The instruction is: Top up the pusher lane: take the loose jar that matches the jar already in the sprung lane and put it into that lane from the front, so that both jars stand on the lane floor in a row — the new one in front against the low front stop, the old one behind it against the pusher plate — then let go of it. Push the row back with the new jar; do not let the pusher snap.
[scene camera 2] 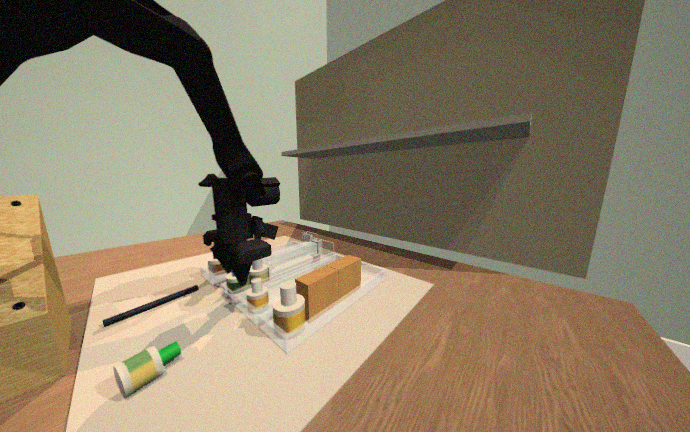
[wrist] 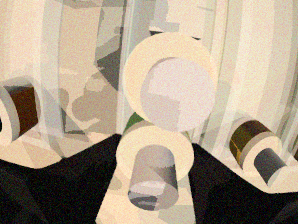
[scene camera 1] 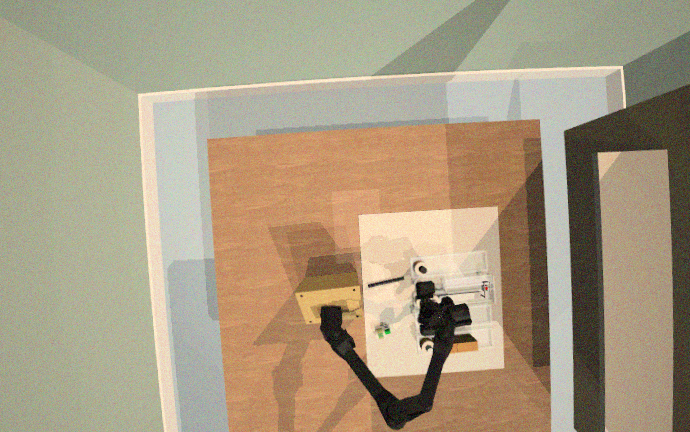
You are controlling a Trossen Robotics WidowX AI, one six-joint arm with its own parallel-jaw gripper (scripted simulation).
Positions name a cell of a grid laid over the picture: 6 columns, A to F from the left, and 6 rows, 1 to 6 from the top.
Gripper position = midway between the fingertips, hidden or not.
Note:
In view: my gripper (scene camera 2: C4) and a shelf (scene camera 1: F3).
My gripper shows as well in the wrist view (wrist: D4) and in scene camera 1 (scene camera 1: D5). The shelf is seen too in scene camera 2 (scene camera 2: E2).

